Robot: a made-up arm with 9 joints. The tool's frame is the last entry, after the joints. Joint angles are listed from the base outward.
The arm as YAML. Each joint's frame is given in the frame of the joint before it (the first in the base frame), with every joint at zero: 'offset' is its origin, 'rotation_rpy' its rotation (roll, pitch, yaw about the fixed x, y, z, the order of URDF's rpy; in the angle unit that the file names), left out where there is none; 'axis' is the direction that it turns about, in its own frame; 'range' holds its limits. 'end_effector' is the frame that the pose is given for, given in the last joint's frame.
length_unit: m
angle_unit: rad
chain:
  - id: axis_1
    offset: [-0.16, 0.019, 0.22]
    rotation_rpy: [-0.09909, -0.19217, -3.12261]
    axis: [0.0, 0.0, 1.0]
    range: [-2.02, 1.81]
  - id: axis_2
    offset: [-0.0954, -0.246, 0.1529]
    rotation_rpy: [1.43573, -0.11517, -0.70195]
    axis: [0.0, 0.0, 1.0]
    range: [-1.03, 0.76]
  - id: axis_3
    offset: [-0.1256, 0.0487, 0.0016]
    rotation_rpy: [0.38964, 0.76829, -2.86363]
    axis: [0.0, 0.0, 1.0]
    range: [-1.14, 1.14]
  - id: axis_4
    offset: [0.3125, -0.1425, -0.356]
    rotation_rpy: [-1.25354, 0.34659, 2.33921]
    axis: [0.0, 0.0, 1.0]
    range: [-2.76, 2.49]
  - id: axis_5
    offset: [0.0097, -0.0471, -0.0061]
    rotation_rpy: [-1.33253, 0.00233, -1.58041]
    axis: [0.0, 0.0, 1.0]
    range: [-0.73, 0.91]
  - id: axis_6
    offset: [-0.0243, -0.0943, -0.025]
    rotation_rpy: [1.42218, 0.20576, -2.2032]
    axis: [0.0, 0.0, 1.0]
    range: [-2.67, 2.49]
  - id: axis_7
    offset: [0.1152, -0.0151, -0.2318]
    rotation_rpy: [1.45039, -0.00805, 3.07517]
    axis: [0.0, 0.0, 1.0]
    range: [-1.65, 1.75]
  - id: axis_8
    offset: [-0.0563, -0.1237, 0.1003]
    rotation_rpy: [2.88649, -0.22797, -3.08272]
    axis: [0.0, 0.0, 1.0]
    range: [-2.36, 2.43]
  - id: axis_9
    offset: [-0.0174, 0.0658, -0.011]
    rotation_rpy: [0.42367, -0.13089, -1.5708]
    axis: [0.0, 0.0, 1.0]
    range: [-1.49, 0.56]
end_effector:
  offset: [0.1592, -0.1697, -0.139]
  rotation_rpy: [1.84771, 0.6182, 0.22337]
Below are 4 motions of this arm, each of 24 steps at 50 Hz.
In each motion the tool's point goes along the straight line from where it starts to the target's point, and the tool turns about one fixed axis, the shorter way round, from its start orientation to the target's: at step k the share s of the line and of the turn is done. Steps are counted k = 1, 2, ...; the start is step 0. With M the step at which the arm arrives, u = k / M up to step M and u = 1 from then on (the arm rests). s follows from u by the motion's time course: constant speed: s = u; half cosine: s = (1 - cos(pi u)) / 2; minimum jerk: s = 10 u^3 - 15 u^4 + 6 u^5.
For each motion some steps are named. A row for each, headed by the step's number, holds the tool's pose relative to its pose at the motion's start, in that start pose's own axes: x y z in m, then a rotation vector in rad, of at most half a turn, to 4 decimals.
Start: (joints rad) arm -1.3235 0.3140 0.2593 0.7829 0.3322 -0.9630 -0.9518 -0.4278 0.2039
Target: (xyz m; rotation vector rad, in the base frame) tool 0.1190 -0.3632 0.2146 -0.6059 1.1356 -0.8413
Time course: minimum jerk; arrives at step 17
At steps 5, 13, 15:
5: -0.0003 0.0279 0.0027 0.0041 0.0064 0.0654
13: -0.0018 0.1635 0.0159 0.0243 0.0374 0.3834
15: -0.0020 0.1770 0.0173 0.0263 0.0405 0.4150

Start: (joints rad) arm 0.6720 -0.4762 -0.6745 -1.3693 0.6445 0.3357 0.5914 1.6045 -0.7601
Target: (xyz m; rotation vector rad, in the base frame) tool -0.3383 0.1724 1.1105 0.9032 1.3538 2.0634
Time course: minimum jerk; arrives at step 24
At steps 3, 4, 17, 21, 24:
3: 0.0008 -0.0021 -0.0090 0.0035 0.0216 -0.0054
4: 0.0017 -0.0045 -0.0199 0.0077 0.0478 -0.0119
17: 0.0406 -0.1084 -0.4760 0.1848 1.1420 -0.2833
21: 0.0471 -0.1258 -0.5525 0.2145 1.3254 -0.3288
24: 0.0478 -0.1279 -0.5615 0.2180 1.3471 -0.3341

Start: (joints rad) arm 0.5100 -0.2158 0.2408 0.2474 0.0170 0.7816 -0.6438 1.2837 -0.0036
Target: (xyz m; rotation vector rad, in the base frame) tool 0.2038 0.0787 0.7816 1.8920 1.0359 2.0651
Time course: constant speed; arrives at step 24
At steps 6, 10, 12, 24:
6: -0.1040 0.0505 -0.0261 -0.0480 -0.2848 0.1056
10: -0.1734 0.0841 -0.0434 -0.0800 -0.4746 0.1760
12: -0.2081 0.1009 -0.0521 -0.0960 -0.5695 0.2112
24: -0.4161 0.2018 -0.1042 -0.1920 -1.1391 0.4224

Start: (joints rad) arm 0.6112 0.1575 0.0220 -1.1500 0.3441 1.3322 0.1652 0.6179 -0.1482
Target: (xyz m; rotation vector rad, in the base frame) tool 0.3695 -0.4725 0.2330 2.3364 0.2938 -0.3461
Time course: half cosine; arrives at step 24
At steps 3, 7, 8, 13, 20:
3: -0.0052 0.0010 0.0047 0.0098 -0.0137 0.0004
7: -0.0267 0.0052 0.0239 0.0505 -0.0706 0.0023
8: -0.0341 0.0066 0.0306 0.0645 -0.0902 0.0029
13: -0.0771 0.0150 0.0692 0.1459 -0.2039 0.0066
20: -0.1273 0.0247 0.1142 0.2409 -0.3365 0.0109

